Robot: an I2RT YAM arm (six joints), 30 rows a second.
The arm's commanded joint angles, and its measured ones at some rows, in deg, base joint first. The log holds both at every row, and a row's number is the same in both.
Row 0, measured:
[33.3, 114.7, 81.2, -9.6, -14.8, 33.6]
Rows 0 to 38, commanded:
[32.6, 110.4, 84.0, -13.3, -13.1, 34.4]
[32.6, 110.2, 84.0, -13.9, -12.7, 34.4]
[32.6, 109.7, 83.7, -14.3, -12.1, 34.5]
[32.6, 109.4, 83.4, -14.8, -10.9, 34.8]
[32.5, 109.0, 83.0, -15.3, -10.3, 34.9]
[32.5, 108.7, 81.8, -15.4, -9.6, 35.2]
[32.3, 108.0, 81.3, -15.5, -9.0, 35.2]
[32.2, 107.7, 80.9, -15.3, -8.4, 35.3]
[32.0, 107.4, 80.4, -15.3, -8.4, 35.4]
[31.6, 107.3, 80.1, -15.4, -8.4, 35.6]
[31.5, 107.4, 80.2, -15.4, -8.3, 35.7]
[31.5, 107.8, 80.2, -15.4, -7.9, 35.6]
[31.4, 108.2, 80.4, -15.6, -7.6, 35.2]
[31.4, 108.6, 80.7, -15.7, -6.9, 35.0]
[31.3, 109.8, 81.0, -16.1, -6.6, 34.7]
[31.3, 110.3, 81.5, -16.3, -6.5, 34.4]
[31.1, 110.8, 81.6, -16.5, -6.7, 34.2]
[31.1, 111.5, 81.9, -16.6, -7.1, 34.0]
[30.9, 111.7, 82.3, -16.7, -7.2, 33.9]
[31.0, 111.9, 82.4, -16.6, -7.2, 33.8]
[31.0, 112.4, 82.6, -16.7, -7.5, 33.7]
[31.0, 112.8, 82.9, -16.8, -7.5, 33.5]
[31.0, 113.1, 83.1, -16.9, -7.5, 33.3]
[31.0, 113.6, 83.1, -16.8, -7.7, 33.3]
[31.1, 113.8, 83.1, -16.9, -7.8, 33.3]
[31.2, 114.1, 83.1, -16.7, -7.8, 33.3]
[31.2, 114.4, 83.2, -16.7, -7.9, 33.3]
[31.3, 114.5, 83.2, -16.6, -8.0, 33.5]
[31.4, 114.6, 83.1, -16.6, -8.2, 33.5]
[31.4, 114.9, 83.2, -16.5, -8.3, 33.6]
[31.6, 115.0, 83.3, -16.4, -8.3, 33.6]
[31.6, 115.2, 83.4, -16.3, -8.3, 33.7]
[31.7, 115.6, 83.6, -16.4, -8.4, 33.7]
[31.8, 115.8, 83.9, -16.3, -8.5, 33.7]
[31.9, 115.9, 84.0, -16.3, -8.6, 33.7]
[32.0, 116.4, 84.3, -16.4, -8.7, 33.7]
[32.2, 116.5, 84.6, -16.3, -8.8, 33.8]
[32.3, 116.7, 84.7, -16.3, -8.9, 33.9]
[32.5, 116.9, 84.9, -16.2, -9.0, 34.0]
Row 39, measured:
[31.6, 115.4, 82.6, -14.8, -8.4, 34.3]
